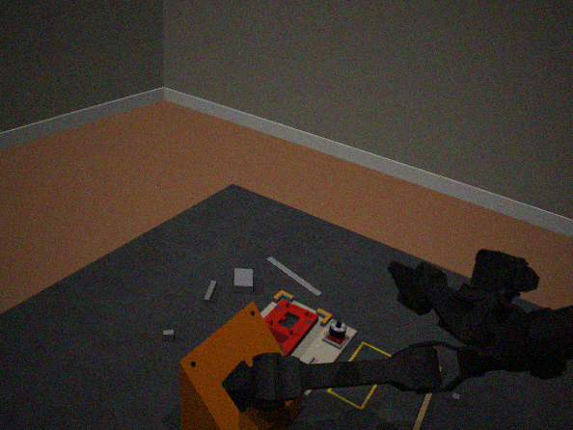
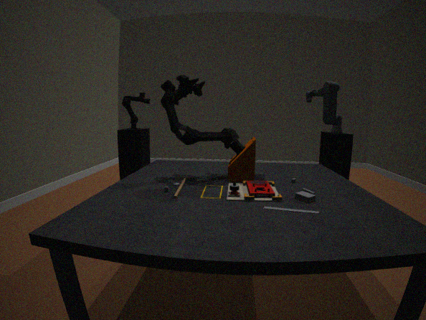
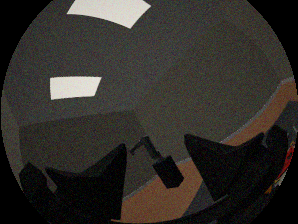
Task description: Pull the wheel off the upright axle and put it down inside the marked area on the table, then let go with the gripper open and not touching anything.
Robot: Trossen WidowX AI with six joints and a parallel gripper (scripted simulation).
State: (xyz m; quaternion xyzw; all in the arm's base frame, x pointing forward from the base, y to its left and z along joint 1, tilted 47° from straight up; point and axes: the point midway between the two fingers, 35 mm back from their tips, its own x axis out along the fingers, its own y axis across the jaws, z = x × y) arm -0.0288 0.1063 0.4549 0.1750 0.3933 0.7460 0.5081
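My gripper tip is 510 mm above the wheel, 420 mm short of it and 200 mm to the right of it. The rest, counted from my gripper tip: small cube: 540 mm below, 520 mm to the left, 180 mm ahead; then wooden stick: 550 mm below, 330 mm ahead, 60 mm to the right.
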